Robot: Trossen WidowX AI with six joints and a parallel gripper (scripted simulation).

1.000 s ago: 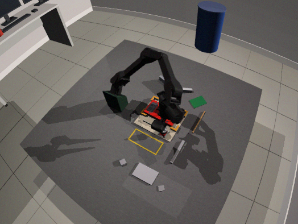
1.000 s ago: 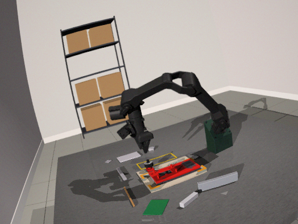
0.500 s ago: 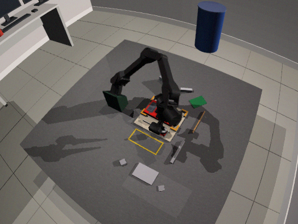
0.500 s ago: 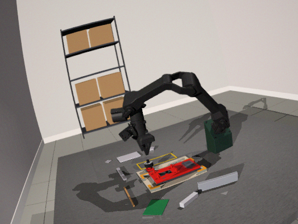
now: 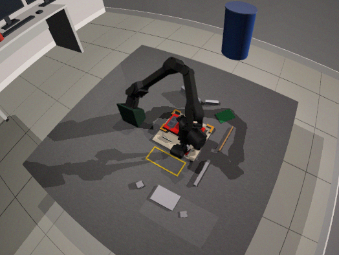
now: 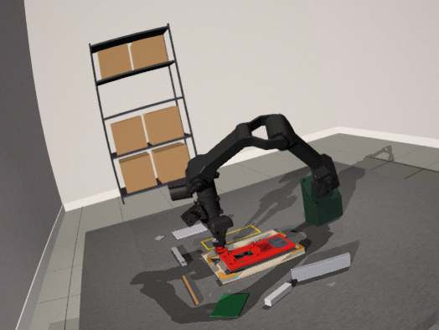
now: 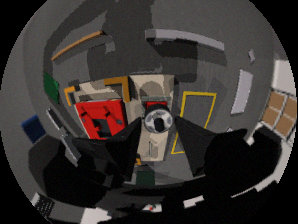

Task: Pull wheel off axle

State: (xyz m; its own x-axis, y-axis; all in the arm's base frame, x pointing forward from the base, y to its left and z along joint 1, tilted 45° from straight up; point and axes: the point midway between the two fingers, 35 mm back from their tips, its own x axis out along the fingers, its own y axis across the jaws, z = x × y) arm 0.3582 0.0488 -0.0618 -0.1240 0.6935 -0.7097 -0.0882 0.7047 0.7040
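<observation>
The wheel lies right at my gripper tip. The rest, counted from my gripper tip: grey plate 25 cm to the right, 6 cm ahead, 4 cm below; green square 32 cm to the left, 6 cm ahead, 4 cm below; wooden stick 19 cm to the left, 13 cm ahead, 4 cm below.
</observation>
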